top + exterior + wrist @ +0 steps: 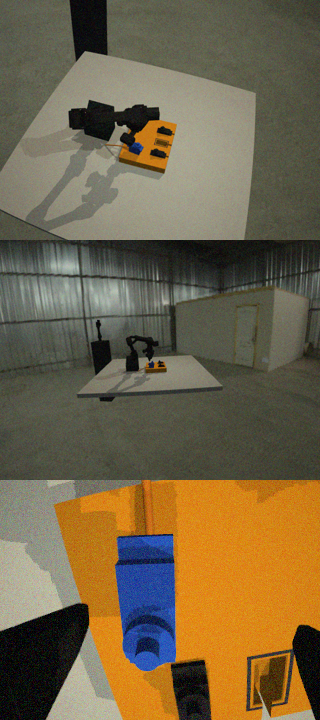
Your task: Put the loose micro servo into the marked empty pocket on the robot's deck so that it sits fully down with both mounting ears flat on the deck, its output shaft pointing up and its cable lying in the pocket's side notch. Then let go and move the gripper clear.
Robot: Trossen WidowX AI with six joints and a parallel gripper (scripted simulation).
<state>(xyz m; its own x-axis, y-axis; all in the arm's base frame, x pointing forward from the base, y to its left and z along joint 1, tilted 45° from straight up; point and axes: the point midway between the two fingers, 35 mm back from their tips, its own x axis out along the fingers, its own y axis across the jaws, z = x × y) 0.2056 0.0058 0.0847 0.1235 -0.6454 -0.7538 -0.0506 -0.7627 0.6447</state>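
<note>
My gripper tip is 7 cm to the right of the orange deck and 11 cm above it.
</note>
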